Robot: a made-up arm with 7 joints.
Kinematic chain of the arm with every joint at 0, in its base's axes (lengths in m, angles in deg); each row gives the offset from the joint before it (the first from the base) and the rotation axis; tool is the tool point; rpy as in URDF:
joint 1: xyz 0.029 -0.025 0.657 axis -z
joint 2: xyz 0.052 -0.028 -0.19 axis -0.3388 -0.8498 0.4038
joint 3: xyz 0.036 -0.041 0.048 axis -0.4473 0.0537 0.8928
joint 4: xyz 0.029 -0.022 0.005 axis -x
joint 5: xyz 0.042 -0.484 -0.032 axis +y
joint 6: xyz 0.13 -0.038 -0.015 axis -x
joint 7: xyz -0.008 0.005 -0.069 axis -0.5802 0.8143 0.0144
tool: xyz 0.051 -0.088 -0.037 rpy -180 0 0
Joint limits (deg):
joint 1: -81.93..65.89
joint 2: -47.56..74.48
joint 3: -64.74..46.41
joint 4: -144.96..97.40
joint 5: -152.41..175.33
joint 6: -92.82..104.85
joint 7: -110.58..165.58
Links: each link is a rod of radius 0.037 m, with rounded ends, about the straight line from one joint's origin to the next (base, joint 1, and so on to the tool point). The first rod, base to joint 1, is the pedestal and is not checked.
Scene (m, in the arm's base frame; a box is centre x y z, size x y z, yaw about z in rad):
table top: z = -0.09
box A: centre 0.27 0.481 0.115 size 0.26 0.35 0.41 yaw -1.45
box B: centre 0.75 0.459 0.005 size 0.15 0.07 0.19 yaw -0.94
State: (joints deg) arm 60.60 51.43 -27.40 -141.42 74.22 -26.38 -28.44
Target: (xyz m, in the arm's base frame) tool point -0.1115 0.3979 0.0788
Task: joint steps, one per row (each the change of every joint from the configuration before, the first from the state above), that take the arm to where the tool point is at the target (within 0.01 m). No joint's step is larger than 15 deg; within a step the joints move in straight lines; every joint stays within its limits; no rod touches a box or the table.
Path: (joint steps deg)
1: 0.81 -11.73 -2.94 12.93 4.84 -1.86 2.36
2: 0.81 -11.72 -2.93 12.93 4.83 -1.86 2.36
3: 0.81 -11.73 -2.94 12.93 4.84 -1.87 2.36
4: 0.81 -11.73 -2.93 12.93 4.84 -1.86 2.36
5: 0.81 -11.73 -2.94 12.93 4.84 -1.86 2.36
6: 0.31 -10.08 1.60 8.93 -1.66 14.54 0.30
7: 0.31 -10.09 1.59 8.94 -1.65 14.54 0.29
8: 0.31 -10.09 1.59 8.93 -1.65 14.54 0.30
9: 0.31 -10.09 1.60 8.93 -1.65 14.55 0.29

